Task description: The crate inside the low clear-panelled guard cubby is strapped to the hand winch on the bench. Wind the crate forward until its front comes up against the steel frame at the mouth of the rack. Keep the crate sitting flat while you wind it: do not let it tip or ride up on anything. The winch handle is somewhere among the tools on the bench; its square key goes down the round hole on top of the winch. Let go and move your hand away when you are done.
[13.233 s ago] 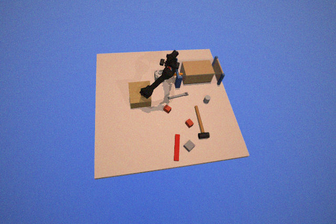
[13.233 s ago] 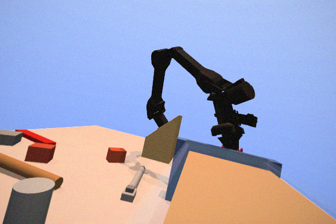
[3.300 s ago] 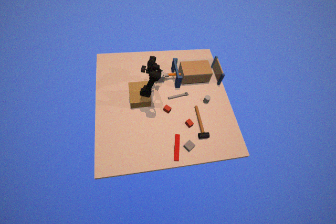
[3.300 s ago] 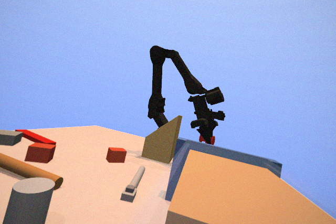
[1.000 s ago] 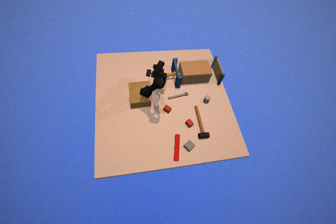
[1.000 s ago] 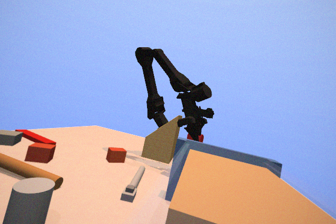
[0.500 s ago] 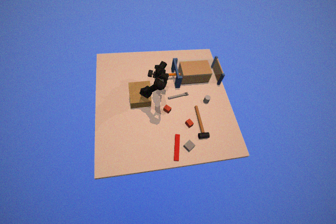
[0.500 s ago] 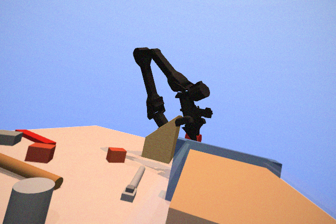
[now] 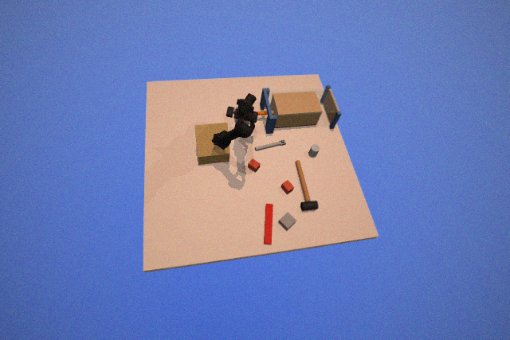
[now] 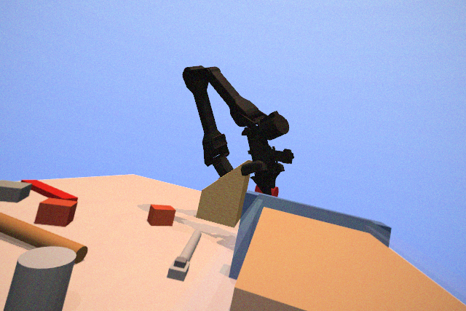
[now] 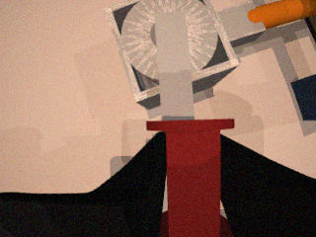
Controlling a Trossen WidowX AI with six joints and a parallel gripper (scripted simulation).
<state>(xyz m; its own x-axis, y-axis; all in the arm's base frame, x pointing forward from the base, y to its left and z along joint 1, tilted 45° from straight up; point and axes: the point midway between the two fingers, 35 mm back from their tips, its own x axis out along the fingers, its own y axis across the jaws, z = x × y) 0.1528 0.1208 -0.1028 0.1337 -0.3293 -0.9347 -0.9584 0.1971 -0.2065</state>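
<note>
Now: the blue steel frame 180 mm ahead of my gripper tip, 90 mm to the left of it and 20 mm below it. The rest, counted from my gripper tip: grey winch 100 mm below, 70 mm to the left; then red knob 20 mm to the right; then winch handle 30 mm below, 20 mm to the left.
</note>
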